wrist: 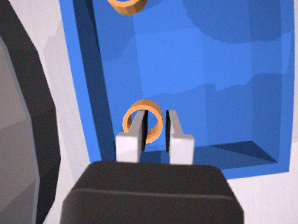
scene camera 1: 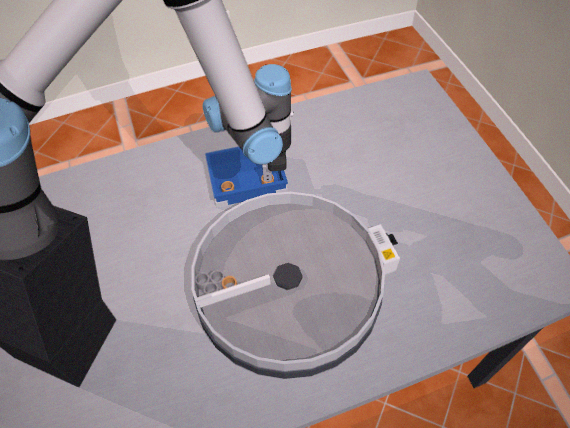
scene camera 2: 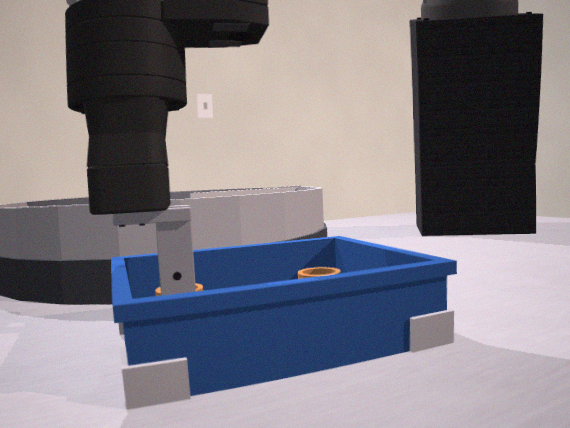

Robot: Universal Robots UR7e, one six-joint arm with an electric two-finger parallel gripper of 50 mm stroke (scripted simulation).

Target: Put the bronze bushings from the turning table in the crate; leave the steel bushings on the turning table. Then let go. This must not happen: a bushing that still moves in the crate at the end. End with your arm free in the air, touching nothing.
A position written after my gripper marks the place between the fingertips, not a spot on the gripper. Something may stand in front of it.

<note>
In view: my gripper [scene camera 2: 179, 305], a blue crate [scene camera 2: 269, 325] and a turning table [scene camera 1: 323, 287].
My gripper shows as well in the wrist view [wrist: 156, 122]. The blue crate is seen too in the wrist view [wrist: 223, 74] and in scene camera 1 [scene camera 1: 231, 164].
</note>
